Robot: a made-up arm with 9 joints. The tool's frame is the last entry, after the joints.
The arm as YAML. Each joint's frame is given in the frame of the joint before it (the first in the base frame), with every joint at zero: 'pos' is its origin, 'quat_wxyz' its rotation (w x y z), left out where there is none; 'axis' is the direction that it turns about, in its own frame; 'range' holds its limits. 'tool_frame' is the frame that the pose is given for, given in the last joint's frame.
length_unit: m
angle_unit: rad
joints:
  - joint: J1
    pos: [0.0, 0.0, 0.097]
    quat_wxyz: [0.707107, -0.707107, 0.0, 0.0]
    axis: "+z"
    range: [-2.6, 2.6]
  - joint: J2
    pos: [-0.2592, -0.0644, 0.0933]
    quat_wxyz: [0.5, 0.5, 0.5, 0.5]
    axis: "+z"
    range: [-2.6, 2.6]
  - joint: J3
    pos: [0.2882, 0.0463, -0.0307]
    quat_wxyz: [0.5, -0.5, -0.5, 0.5]
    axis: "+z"
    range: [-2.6, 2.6]
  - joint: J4
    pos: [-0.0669, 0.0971, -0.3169]
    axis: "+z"
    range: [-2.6, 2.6]
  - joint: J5
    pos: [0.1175, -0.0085, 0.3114]
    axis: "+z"
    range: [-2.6, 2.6]
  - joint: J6
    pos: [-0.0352, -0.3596, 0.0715]
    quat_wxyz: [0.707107, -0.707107, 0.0, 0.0]
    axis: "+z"
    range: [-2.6, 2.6]
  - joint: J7
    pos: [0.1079, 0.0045, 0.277]
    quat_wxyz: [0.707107, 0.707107, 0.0, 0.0]
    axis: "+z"
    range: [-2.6, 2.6]
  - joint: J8
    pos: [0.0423, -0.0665, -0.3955]
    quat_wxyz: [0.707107, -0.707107, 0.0, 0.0]
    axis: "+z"
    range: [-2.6, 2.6]
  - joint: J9
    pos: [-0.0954, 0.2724, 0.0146]
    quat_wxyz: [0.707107, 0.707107, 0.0, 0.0]
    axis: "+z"
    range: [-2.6, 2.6]
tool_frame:
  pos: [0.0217, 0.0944, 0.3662]
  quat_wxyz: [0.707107, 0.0, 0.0, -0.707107]
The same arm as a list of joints. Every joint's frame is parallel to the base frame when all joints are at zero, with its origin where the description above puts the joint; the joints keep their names.
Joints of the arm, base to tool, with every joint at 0 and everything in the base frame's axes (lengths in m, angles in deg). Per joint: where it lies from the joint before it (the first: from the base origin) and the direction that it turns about. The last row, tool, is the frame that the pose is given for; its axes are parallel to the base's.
J1: axis 0 1 0 origin 0.0000 0.0000 0.0970
J2: axis 1 0 0 origin -0.2592 0.0933 0.0644
J3: axis 0 0 1 origin -0.0307 0.0463 -0.2882
J4: axis 0 0 1 origin -0.0971 -0.0669 -0.3169
J5: axis 0 0 1 origin 0.0085 0.1175 0.3114
J6: axis -1 0 0 origin 0.3596 -0.0352 0.0715
J7: axis 0 0 1 origin -0.2770 0.1079 -0.0045
J8: axis -1 0 0 origin 0.0665 0.0423 -0.3955
J9: axis 0 0 1 origin -0.0146 -0.0954 -0.2724
tool: origin -0.0944 0.0217 0.3662
Joint limits (deg, base to tool): -148.97..148.97 -148.97..148.97 -148.97..148.97 -148.97..148.97 -148.97..148.97 -148.97..148.97 -148.97..148.97 -148.97..148.97 -148.97..148.97

